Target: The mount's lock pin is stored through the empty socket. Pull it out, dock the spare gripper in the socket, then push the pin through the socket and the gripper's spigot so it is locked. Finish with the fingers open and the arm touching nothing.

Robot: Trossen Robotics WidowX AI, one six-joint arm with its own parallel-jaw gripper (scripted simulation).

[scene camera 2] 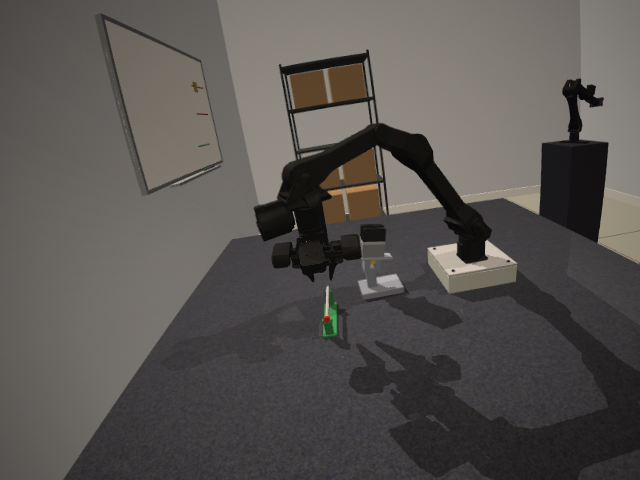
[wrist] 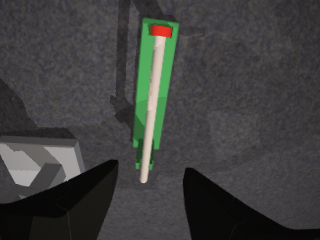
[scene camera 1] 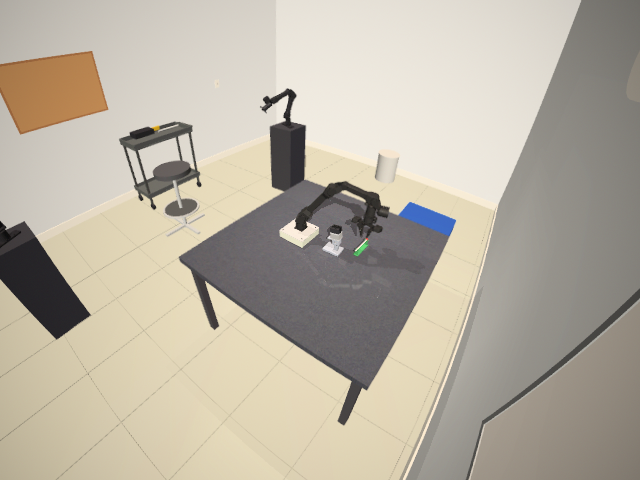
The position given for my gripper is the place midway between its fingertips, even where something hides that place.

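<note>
My gripper (scene camera 2: 322,279) is here in the scene, and the wrist view (wrist: 151,171) shows it too. I also see a spare gripper (scene camera 2: 372,236). There is a lock pin (wrist: 161,33), and with it in the scene I find a green cradle (wrist: 146,48).
</note>
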